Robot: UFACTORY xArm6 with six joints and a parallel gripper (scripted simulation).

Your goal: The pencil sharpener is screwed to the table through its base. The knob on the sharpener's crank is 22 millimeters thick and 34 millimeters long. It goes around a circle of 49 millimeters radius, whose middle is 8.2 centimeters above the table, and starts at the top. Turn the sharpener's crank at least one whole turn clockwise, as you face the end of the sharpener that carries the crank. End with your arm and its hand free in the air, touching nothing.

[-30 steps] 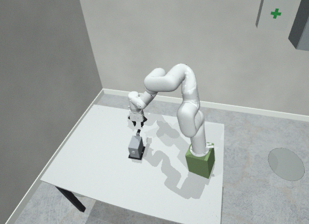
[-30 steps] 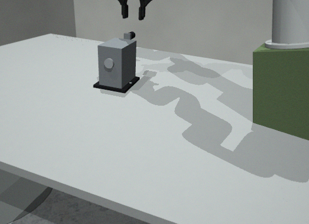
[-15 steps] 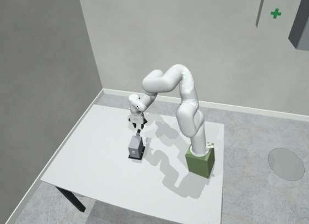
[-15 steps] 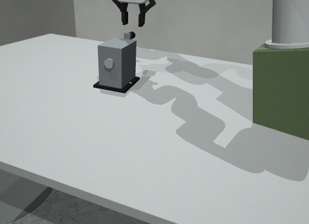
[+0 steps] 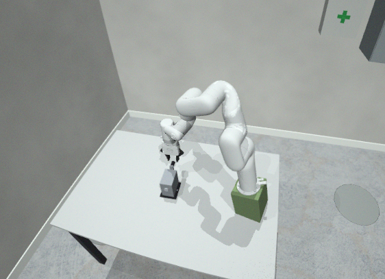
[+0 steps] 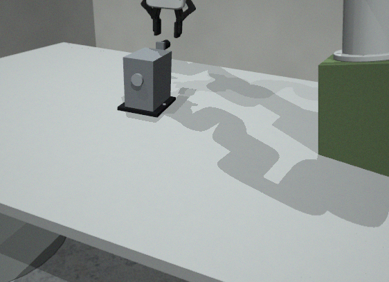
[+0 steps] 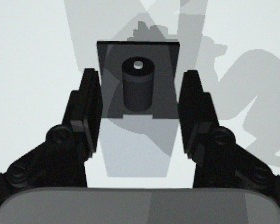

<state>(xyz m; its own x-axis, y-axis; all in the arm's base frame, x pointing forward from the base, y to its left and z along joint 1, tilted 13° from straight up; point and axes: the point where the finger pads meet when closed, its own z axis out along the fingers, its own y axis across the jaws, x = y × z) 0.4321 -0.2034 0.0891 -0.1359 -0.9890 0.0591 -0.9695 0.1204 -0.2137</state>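
My gripper is now 2 cm to the right of the black knob and 4 cm above it.
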